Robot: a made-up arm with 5 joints.
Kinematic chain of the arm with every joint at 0, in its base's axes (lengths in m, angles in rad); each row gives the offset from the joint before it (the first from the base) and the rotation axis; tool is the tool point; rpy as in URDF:
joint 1: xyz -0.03 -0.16 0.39 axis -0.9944 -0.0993 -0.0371
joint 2: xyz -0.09 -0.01 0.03 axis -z
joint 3: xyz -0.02 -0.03 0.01 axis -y
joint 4: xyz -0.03 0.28 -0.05 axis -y
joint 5: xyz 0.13 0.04 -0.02 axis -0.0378 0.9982 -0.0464
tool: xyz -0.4 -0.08 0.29 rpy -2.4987 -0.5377 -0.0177
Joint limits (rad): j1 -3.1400..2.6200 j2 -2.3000..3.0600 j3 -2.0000..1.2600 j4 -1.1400..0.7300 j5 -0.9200..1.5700
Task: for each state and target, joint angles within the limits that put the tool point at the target. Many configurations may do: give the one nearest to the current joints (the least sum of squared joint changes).
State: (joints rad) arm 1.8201 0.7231 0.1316 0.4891 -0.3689
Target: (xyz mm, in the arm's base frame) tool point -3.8 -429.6 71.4
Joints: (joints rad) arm 1.5069 1.0796 0.7116 0.3248 -0.4580
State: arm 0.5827 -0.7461 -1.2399 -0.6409 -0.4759
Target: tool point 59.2 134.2 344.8
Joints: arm 0.1075 -0.4387 -1.7882 -1.1400 -0.2373
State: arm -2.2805 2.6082 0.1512 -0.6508 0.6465
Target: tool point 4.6 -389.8 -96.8
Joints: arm -2.2381 2.4842 0.4996 -0.3074 1.0620
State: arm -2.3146 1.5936 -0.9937 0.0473 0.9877
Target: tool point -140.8 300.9 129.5
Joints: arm -2.5011 1.9075 -0.9932 -0.0175 1.4993
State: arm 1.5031 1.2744 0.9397 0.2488 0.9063
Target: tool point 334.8 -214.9 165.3
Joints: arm 1.7184 2.0554 1.1755 0.5324 0.7421
